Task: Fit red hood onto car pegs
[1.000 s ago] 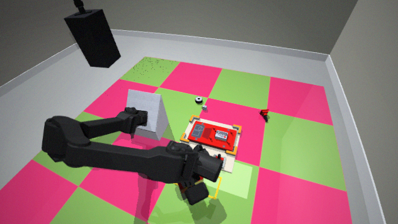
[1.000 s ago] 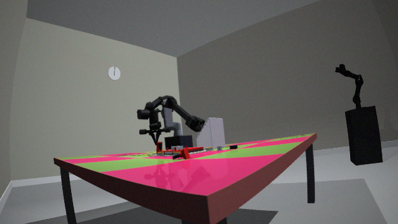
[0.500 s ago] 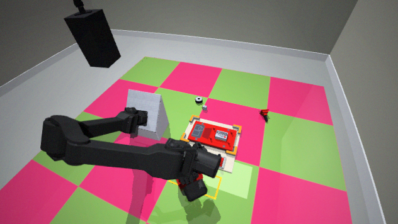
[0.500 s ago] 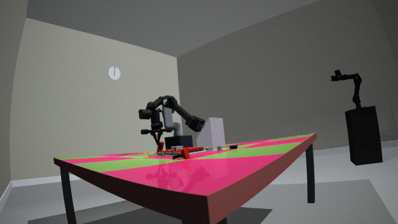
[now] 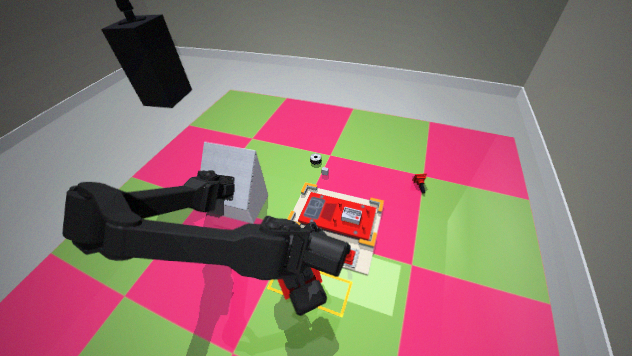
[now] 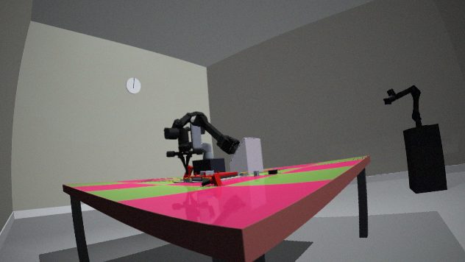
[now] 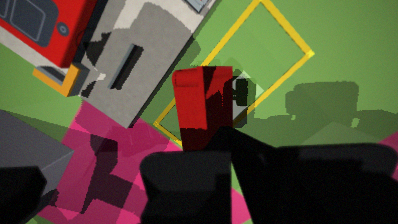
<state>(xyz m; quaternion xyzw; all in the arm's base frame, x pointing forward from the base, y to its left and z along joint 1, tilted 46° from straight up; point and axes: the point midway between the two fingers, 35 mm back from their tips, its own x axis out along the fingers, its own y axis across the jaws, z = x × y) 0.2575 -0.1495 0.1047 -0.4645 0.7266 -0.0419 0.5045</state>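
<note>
My gripper tip is now 1 cm to the right of the red hood and 1 cm above it. Round my gripper tip: small wheel (44 cm to the left, 7 cm behind, 4 cm below); then white engine block (22 cm to the left, 9 cm ahead, 3 cm below).
</note>
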